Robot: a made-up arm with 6 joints.
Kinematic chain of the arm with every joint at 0, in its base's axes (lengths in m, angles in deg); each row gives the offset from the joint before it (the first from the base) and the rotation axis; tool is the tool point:
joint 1: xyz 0 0 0.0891 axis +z
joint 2: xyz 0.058 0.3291 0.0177 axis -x
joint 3: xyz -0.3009 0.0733 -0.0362 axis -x
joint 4: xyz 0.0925 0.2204 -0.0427 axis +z
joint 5: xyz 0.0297 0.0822 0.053 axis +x
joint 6: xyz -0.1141 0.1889 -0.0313 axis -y
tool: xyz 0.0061 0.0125 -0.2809
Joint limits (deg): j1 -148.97..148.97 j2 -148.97..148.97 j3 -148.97..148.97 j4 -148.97..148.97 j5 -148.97..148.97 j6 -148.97..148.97
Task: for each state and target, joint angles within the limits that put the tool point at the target. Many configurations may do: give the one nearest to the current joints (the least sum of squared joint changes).
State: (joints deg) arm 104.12 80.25 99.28 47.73 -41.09 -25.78
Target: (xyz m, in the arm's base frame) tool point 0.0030 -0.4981 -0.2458
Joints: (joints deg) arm 93.53 42.74 60.88 25.53 -4.51 -39.61
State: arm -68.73 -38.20 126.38 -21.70 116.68 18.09
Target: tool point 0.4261 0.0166 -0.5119
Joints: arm -90.83 -21.12 133.70 -24.93 97.29 10.59
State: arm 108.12 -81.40 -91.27 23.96 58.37 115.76
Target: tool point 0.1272 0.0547 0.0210
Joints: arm 128.17 -91.96 -89.66 18.01 45.68 92.76
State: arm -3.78 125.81 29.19 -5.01 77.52 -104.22
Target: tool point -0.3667 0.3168 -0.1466
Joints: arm -20.85 135.62 34.13 8.34 91.15 -125.86
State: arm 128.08 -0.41 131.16 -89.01 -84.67 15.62
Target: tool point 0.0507 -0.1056 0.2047
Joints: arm 128.60 4.63 136.77 -86.87 -42.10 20.16
